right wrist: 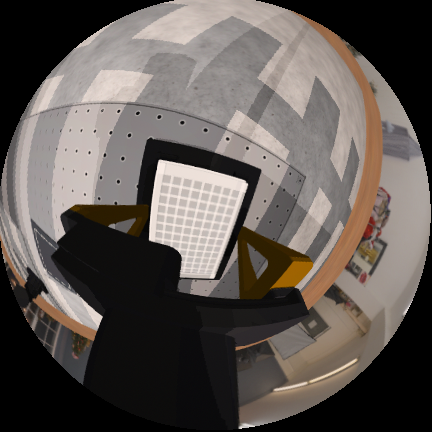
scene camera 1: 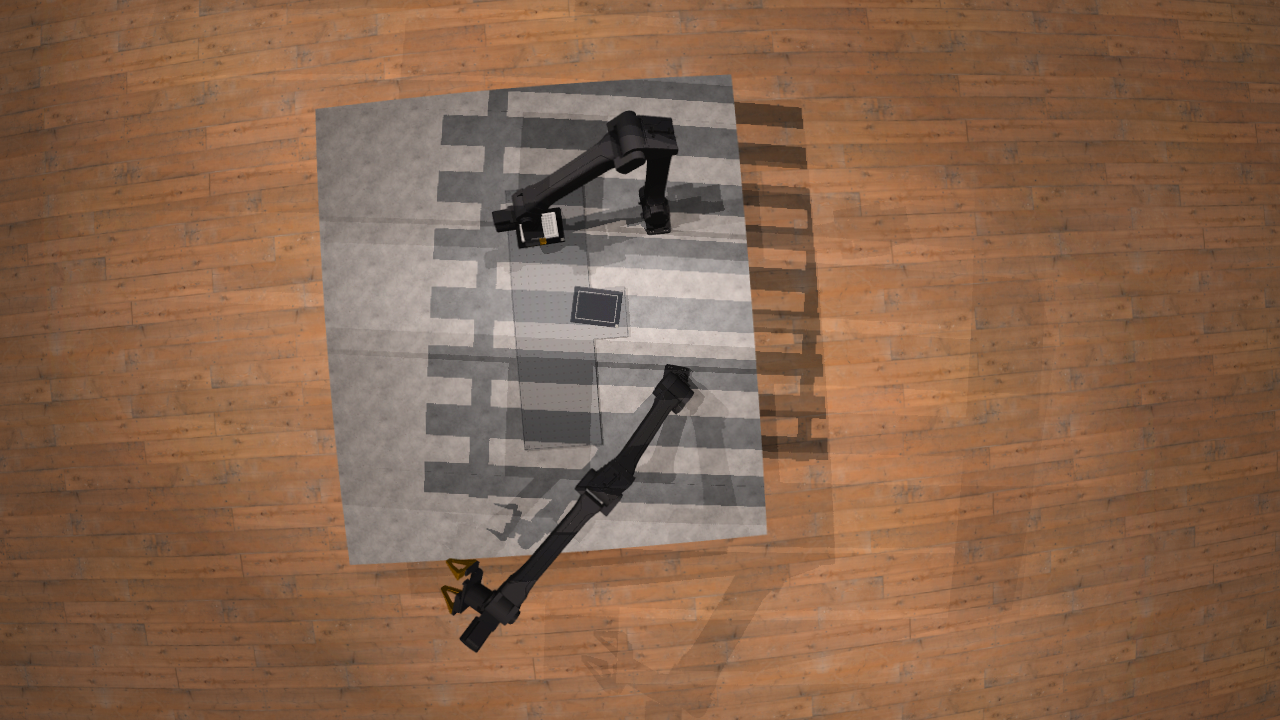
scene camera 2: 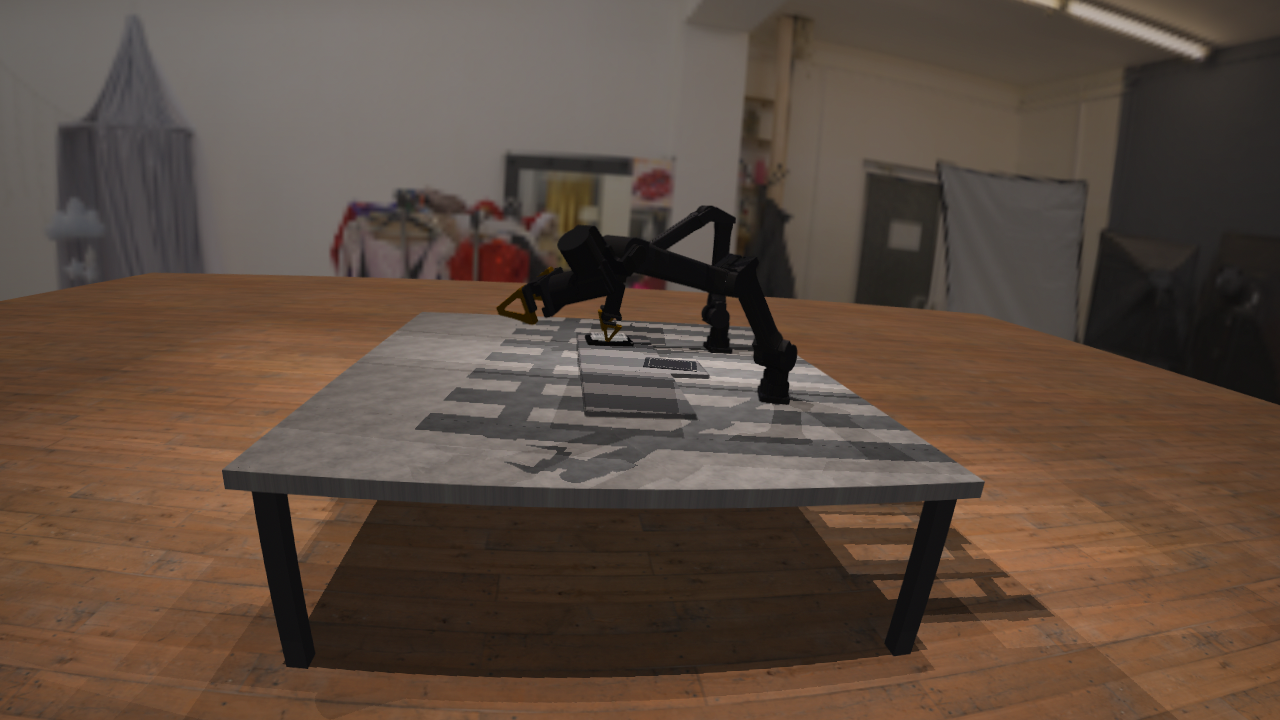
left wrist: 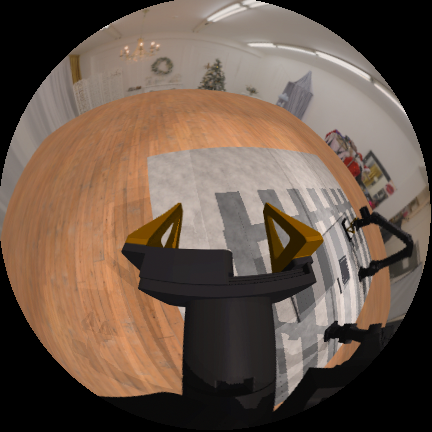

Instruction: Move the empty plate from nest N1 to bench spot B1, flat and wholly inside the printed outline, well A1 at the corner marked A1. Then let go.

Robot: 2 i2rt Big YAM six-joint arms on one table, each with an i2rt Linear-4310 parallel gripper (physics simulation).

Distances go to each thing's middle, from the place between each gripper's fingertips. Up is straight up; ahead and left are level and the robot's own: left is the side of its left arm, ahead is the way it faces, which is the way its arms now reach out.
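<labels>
The dark rectangular block (scene camera 1: pixel 592 306) is 190 mm behind my right hand, 300 mm to the left of it and 20 mm below it. My right hand itself is 10 mm past the plate (right wrist: pixel 193 210).
Counted from my left hand, the plate is 103 cm to the right, 28 cm below and 31 cm behind. The block is 74 cm to the right of that left hand, and I find it 30 cm below and 48 cm behind.
</labels>
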